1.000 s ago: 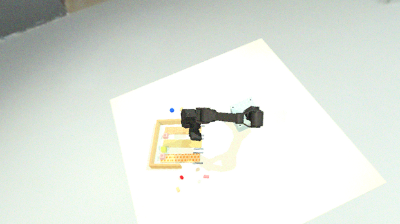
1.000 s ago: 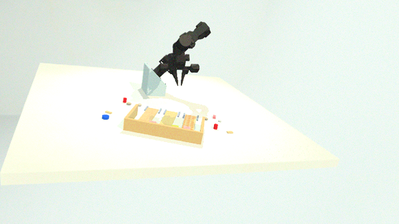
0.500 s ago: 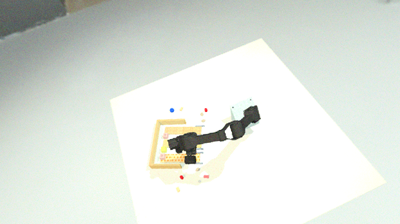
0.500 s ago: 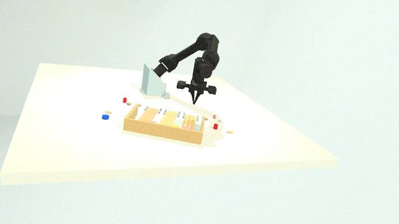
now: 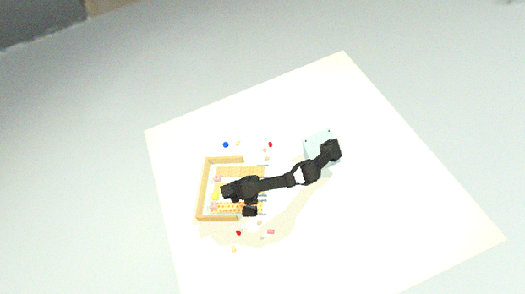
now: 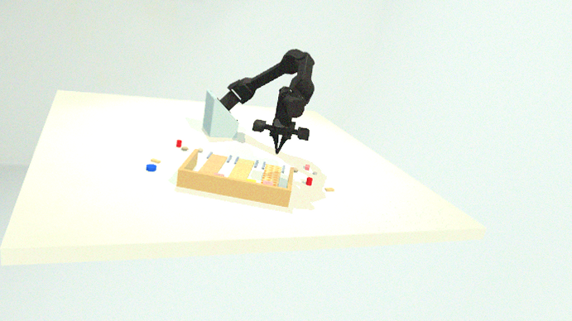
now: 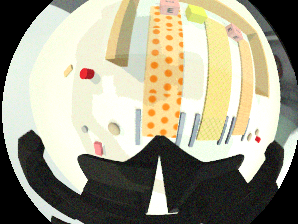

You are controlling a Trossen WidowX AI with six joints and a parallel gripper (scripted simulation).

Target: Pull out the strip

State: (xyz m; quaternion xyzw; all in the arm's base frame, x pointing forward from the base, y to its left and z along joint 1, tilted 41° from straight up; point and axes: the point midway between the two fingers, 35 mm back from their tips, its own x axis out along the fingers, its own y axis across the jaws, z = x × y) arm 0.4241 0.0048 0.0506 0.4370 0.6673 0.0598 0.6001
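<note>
Now: gripper tip 8 cm short of the orange dotted strip, 5 cm to the left of it and 6 cm above it. From my gripper tip the other things lie so: pink block (13 cm to the left, 5 cm below); blue disc (3 cm behind, 41 cm to the right, 5 cm below).
</note>
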